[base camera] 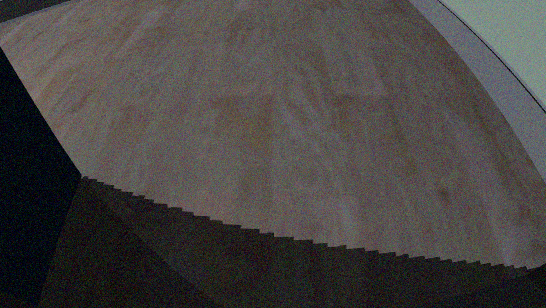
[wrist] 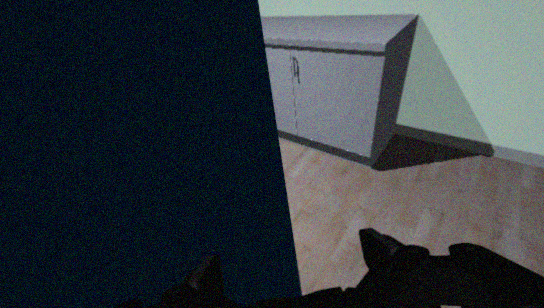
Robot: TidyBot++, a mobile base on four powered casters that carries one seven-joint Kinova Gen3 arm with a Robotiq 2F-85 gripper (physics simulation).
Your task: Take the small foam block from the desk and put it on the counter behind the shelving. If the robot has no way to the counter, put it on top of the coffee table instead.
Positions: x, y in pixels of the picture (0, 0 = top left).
Labels:
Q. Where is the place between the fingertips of my gripper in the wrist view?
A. At 291, 257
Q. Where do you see a grey counter cabinet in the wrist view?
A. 337, 81

